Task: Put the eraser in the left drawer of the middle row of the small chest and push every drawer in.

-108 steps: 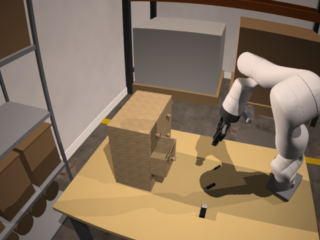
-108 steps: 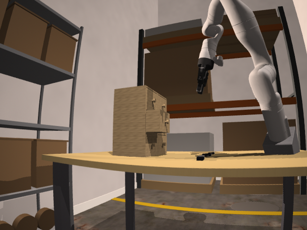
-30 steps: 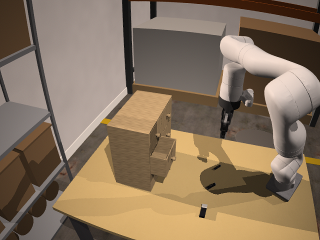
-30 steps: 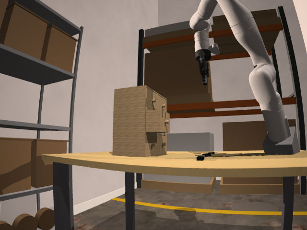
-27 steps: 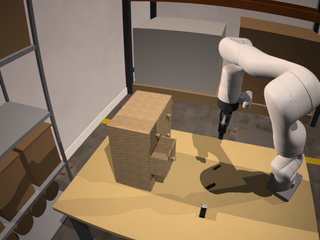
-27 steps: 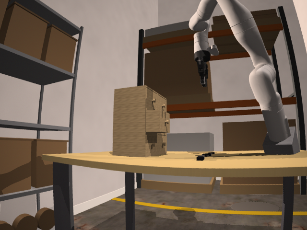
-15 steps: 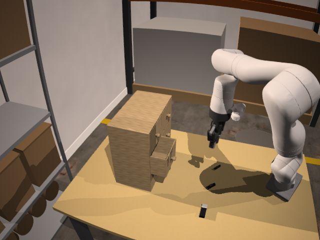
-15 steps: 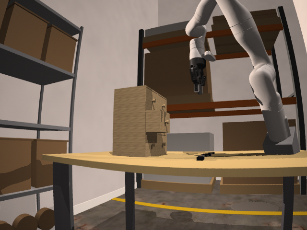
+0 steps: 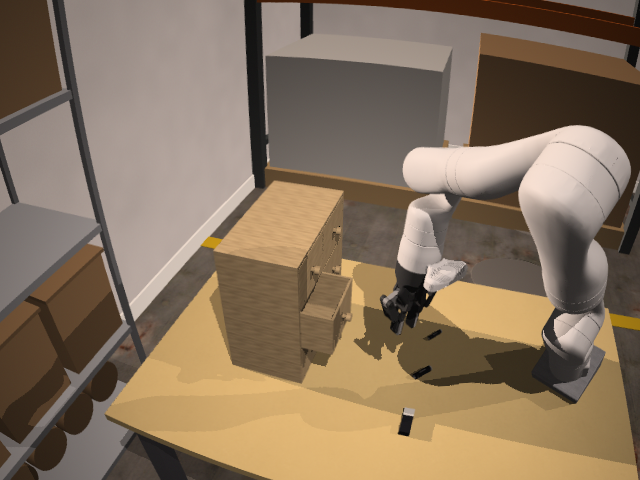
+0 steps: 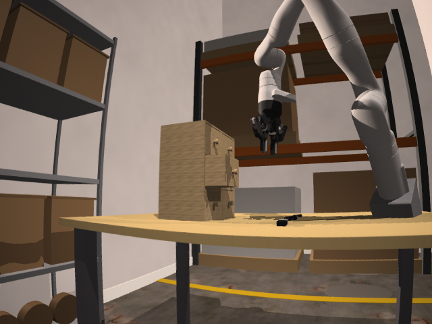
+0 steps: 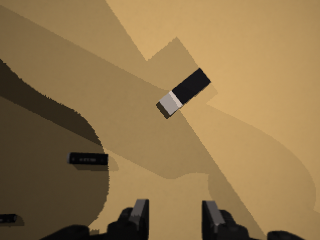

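My hand is 220 mm above the eraser, 60 mm to the right of it and 60 mm past it.
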